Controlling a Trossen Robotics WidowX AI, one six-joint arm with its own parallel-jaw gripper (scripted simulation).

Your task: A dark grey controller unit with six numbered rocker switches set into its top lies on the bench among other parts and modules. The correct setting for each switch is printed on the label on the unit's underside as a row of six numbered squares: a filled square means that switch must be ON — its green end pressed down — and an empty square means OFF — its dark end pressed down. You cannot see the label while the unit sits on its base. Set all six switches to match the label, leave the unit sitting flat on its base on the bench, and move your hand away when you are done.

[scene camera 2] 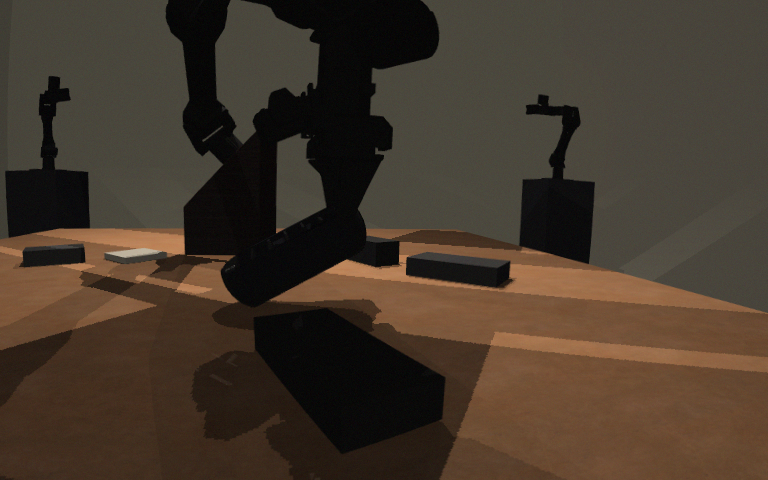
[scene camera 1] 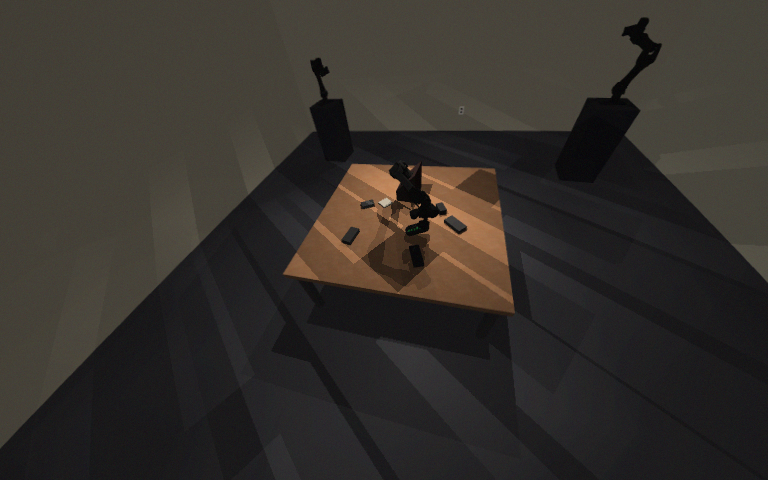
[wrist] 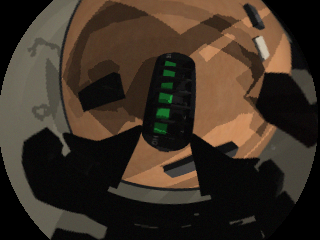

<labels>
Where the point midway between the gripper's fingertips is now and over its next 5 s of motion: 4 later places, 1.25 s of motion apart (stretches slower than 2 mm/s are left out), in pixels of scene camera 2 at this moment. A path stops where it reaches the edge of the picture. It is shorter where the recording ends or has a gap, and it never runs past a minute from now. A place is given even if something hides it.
My gripper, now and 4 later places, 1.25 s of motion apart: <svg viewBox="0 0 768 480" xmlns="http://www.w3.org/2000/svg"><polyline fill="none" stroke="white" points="338,224 319,208 296,194 270,184 243,178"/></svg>
</labels>
